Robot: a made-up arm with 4 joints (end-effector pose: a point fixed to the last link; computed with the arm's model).
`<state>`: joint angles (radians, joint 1 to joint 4).
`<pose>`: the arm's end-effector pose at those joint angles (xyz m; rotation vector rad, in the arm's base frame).
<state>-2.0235 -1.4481 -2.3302 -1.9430</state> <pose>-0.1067 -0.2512 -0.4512 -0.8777 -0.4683 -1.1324</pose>
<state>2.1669 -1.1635 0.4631 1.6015</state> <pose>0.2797 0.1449 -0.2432 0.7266 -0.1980 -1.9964</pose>
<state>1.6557 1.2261 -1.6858 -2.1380</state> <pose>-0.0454 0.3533 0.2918 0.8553 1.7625 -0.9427</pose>
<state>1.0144 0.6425 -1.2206 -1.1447</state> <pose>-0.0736 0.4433 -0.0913 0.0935 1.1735 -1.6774</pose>
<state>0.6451 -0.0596 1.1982 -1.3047</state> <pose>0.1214 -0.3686 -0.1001 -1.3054 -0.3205 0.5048</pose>
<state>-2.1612 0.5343 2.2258 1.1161</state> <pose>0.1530 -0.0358 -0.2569 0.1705 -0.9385 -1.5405</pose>
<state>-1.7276 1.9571 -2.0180 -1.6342</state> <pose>0.1930 -0.2827 0.3288 -1.5996 1.6817 1.4616</pose>
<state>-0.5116 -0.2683 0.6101 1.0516</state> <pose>-0.3167 -0.0051 -0.2218 0.6574 0.5812 0.9734</pose>
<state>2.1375 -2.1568 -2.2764 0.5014</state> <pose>-0.3481 -0.0114 0.0607 2.7988 0.4666 1.0730</pose>
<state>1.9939 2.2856 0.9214 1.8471</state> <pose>0.0074 0.3505 -0.0186 1.0051 -2.0715 1.7207</pose>
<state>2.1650 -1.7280 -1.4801 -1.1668</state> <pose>0.1014 0.4142 -0.1800 1.2146 -1.3361 0.9174</pose>
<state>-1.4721 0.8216 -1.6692 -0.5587</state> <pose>-0.4258 -0.1844 -0.0467 -0.5247 0.8527 0.0488</pose>
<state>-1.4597 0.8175 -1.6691 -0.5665</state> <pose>-0.4274 -0.1816 -0.0472 -0.5270 0.8521 0.0396</pose>
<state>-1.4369 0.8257 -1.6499 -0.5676</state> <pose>-0.4290 -0.1760 -0.0471 -0.5100 0.8600 0.0393</pose>
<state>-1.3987 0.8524 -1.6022 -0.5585</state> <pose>-0.4308 -0.1658 -0.0465 -0.4623 0.8797 0.0516</pose>
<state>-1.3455 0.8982 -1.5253 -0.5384</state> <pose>-0.4327 -0.1502 -0.0460 -0.3795 0.9089 0.0759</pose>
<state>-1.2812 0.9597 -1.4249 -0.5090</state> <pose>-0.4345 -0.1288 -0.0456 -0.2630 0.9421 0.1080</pose>
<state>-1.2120 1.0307 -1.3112 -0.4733</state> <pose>-0.4359 -0.1025 -0.0453 -0.1208 0.9722 0.1420</pose>
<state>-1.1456 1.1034 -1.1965 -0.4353</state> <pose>-0.4363 -0.0738 -0.0441 0.0320 0.9939 0.1735</pose>
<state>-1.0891 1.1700 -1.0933 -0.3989</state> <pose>-0.4355 -0.0463 -0.0416 0.1770 1.0058 0.1996</pose>
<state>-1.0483 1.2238 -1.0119 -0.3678</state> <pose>-0.4339 -0.0242 -0.0379 0.2961 1.0110 0.2199</pose>
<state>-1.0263 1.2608 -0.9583 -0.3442</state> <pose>-0.4323 -0.0103 -0.0338 0.3776 1.0141 0.2350</pose>
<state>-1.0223 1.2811 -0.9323 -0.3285</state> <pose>-0.4314 -0.0050 -0.0300 0.4195 1.0190 0.2460</pose>
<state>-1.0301 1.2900 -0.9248 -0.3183</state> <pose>-0.4311 -0.0055 -0.0268 0.4341 1.0259 0.2547</pose>
